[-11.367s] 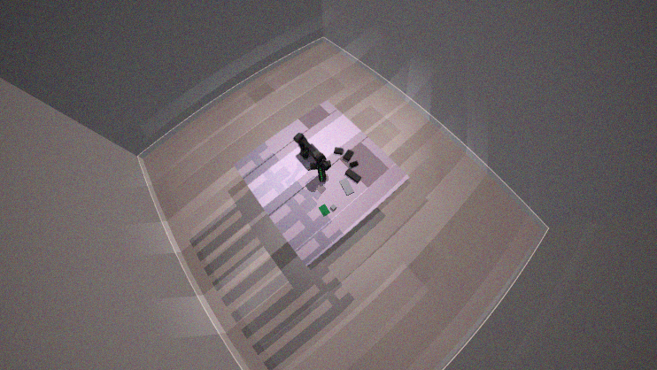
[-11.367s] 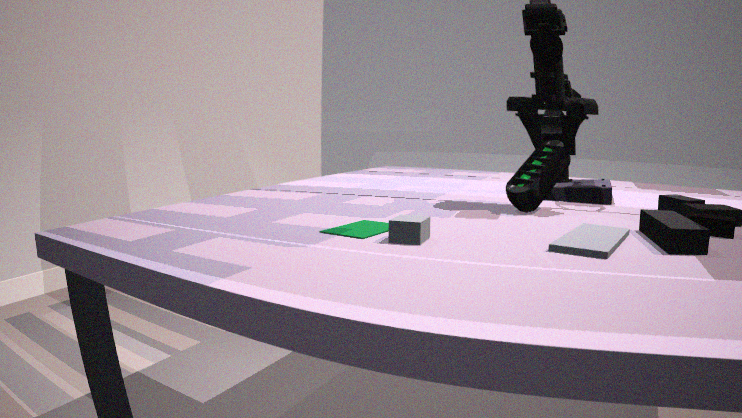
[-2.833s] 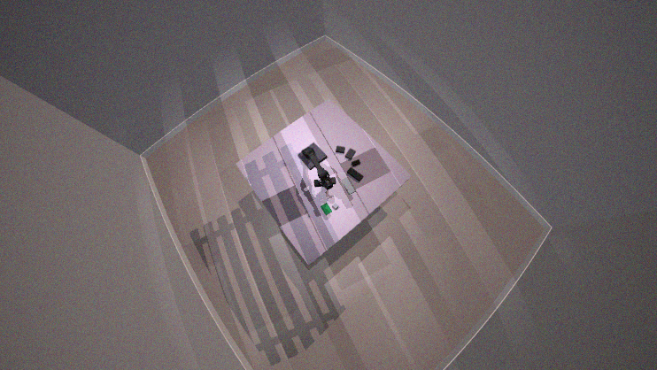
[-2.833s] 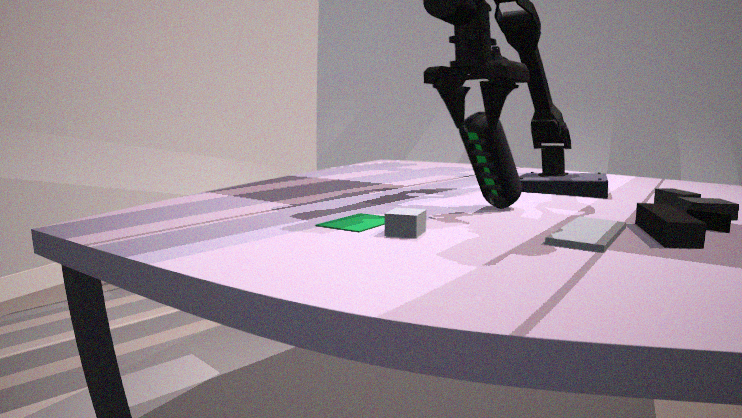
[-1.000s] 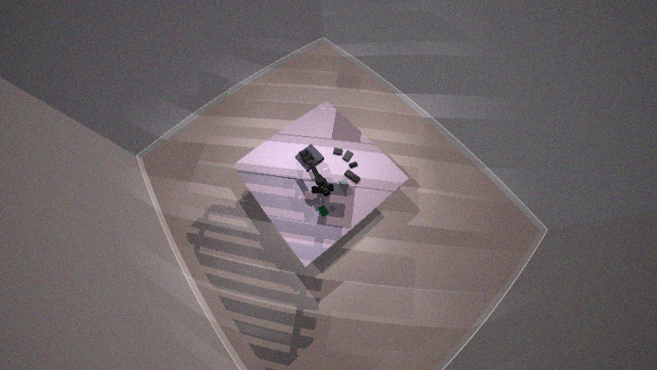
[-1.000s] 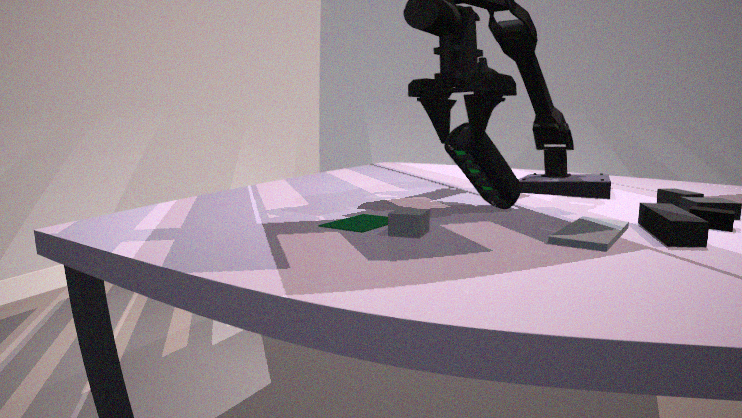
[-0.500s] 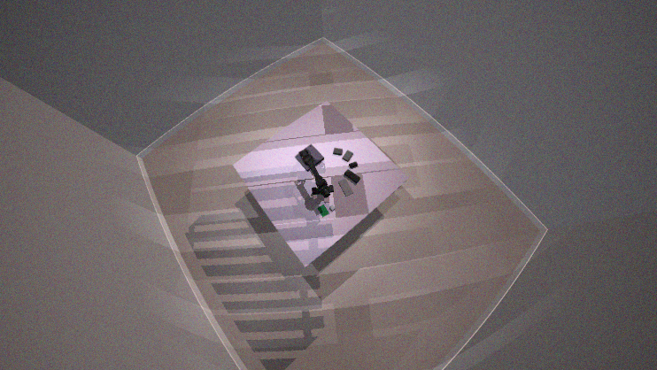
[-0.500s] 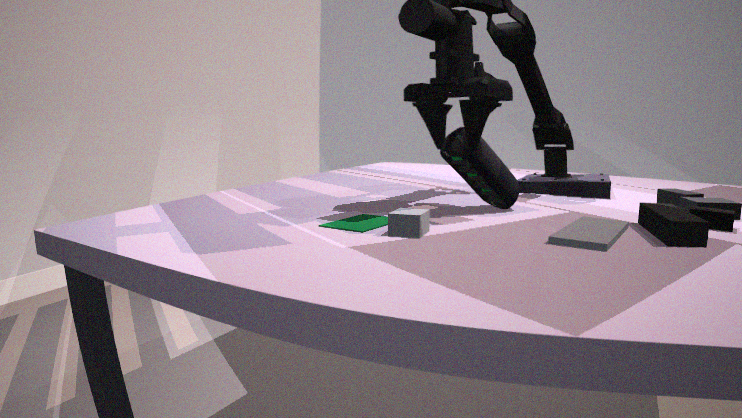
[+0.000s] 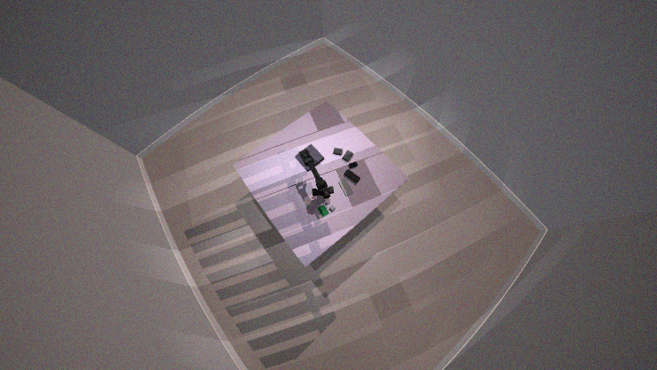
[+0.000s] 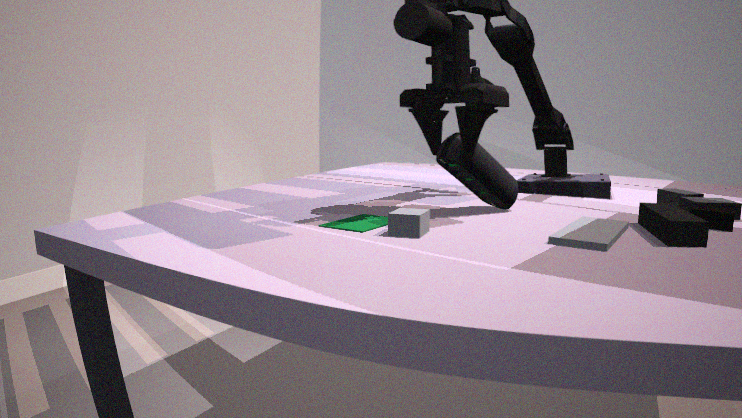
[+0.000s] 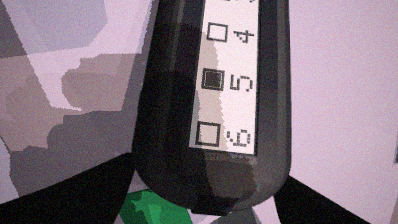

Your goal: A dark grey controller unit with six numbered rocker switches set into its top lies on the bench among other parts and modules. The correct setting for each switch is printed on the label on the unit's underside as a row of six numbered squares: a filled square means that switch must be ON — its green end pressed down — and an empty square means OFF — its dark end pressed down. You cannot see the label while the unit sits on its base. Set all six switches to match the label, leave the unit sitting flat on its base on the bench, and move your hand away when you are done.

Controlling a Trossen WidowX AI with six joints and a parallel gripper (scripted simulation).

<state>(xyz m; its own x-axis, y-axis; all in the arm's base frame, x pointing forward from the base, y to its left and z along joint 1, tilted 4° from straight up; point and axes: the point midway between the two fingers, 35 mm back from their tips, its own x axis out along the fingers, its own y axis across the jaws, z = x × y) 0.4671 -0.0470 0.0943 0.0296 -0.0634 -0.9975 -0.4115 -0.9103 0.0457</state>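
Right now the flat green plate is 110 mm ahead of my gripper tip, 80 mm to the right of it and 80 mm below it. The rest, counted from my gripper tip: grey cube: 140 mm ahead, 10 mm to the left, 70 mm below; light grey slab: 30 mm ahead, 230 mm to the left, 80 mm below.
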